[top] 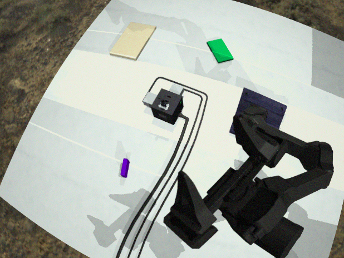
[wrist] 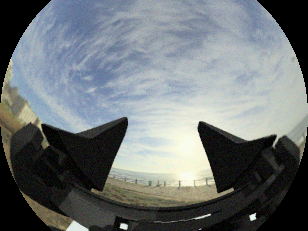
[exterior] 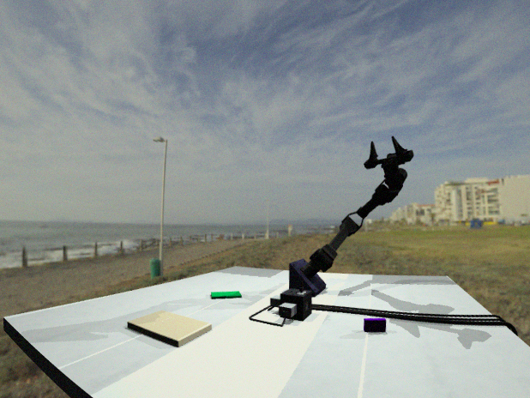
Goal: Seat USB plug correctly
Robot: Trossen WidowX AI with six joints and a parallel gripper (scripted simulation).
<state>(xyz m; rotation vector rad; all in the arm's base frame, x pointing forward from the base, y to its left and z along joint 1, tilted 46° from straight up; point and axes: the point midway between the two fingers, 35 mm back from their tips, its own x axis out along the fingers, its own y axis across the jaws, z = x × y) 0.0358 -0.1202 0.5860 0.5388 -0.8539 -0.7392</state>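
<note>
My gripper tip is now 510 mm above the USB plug, 250 mm to the left of it and 230 mm short of it. From my gripper tip the other things lie so: green card (600 mm to the right, 600 mm below, 160 mm ahead); then purple block (590 mm below, 270 mm ahead, 20 mm to the right); then tan slab (600 mm below, 520 mm to the right, 520 mm ahead).
</note>
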